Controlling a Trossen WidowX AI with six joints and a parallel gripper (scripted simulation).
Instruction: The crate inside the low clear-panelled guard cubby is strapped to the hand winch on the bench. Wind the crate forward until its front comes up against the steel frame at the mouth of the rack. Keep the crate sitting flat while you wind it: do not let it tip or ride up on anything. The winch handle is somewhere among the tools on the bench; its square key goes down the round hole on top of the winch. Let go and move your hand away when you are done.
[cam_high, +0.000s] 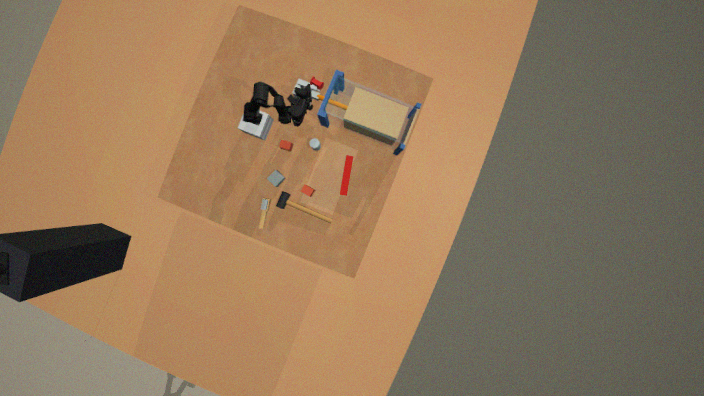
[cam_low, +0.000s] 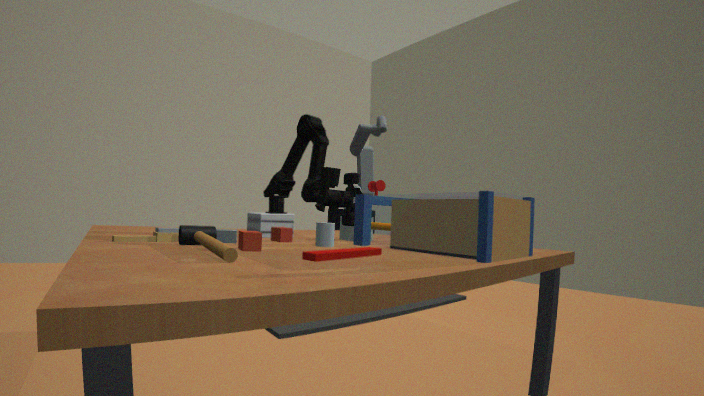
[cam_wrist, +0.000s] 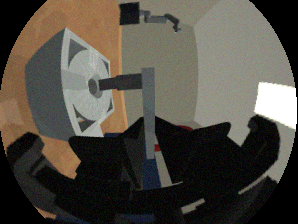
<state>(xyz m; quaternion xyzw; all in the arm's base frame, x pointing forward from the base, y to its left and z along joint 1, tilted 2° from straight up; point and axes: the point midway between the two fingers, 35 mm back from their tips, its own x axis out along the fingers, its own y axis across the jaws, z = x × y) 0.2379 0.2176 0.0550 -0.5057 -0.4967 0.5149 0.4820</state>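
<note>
The red knob lies 5 cm ahead of my gripper tip and 4 cm above it. From my gripper tip the other things lie so: winch handle 1 cm ahead, 1 cm to the right, 1 cm above; then clear-panelled cubby 35 cm ahead, 2 cm to the right, 3 cm below; then grey hand winch 7 cm behind, 1 cm to the right, 12 cm below.
</note>
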